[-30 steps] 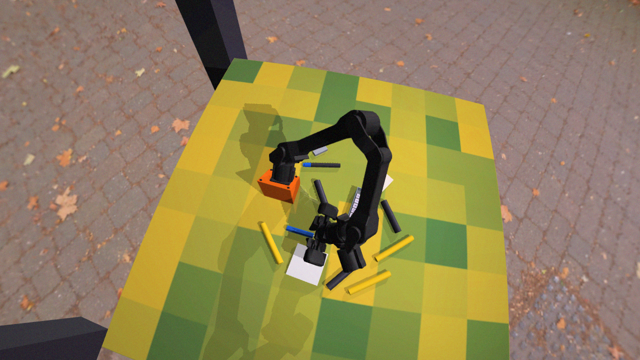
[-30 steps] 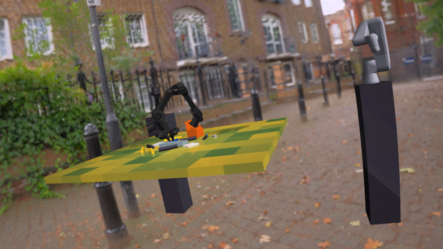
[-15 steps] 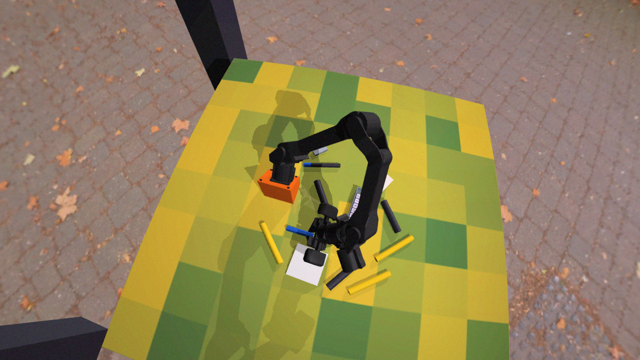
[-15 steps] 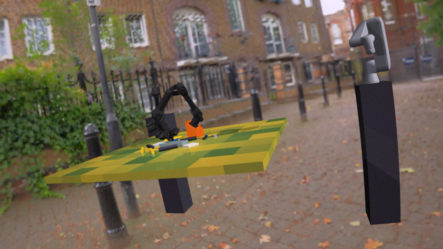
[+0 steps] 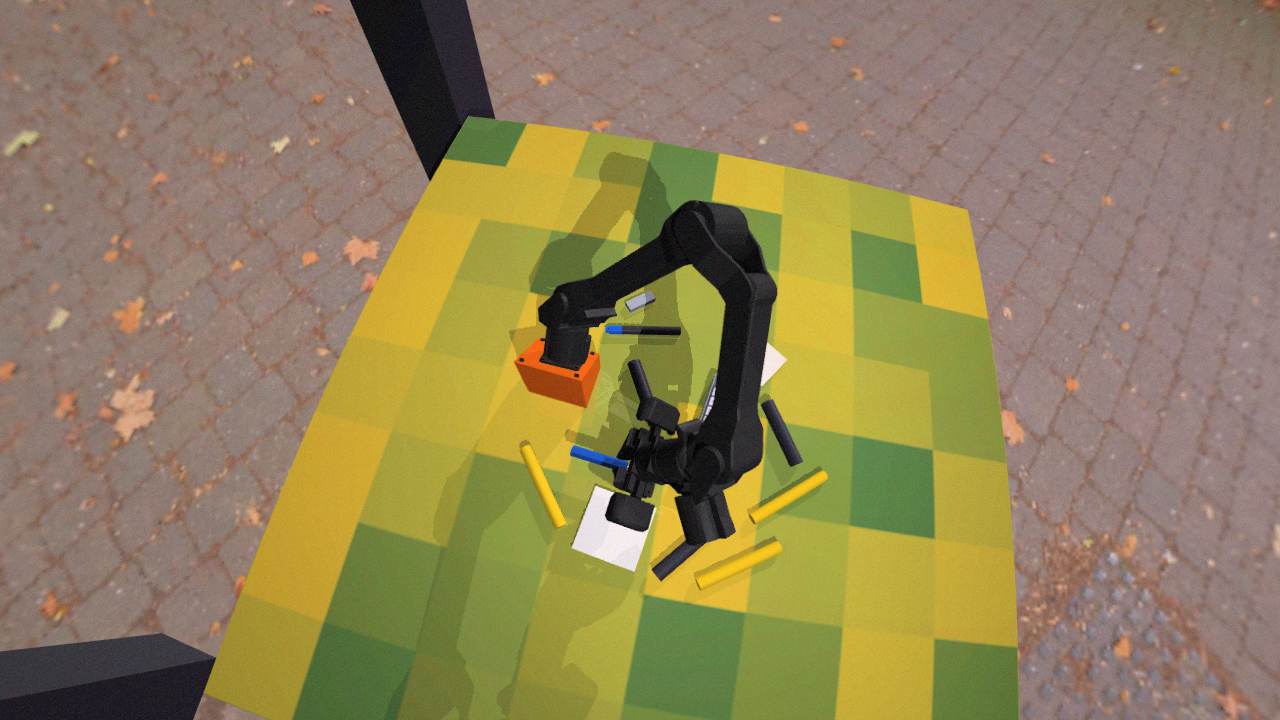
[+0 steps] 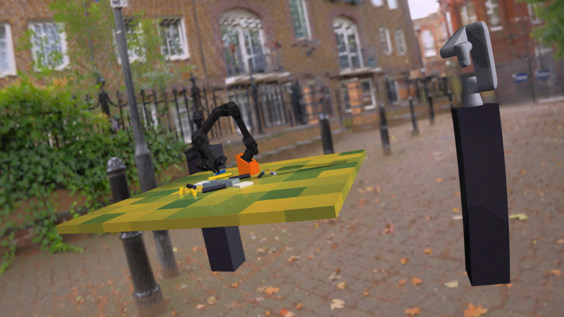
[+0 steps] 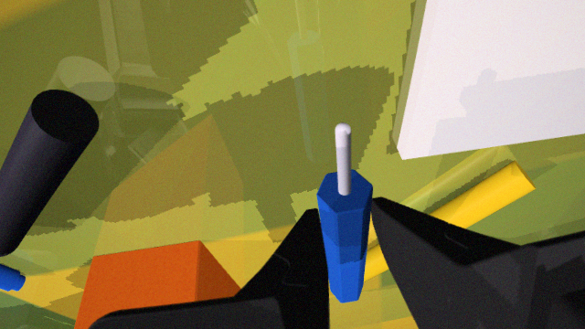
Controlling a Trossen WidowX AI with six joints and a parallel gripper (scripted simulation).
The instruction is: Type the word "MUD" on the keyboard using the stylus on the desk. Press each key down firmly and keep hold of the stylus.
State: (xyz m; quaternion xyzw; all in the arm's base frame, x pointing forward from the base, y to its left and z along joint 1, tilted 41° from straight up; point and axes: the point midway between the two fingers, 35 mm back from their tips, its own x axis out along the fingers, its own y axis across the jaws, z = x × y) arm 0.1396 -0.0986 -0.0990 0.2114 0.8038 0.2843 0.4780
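My gripper tip is 120 mm short of the D key, 60 mm to the right of it and 30 mm above it. The rest, counted from my gripper tip: m key (160 mm ahead, 50 mm to the left, 30 mm below); then white pad (20 mm ahead, 90 mm to the right, 40 mm below); then blue stylus (right at my gripper tip).
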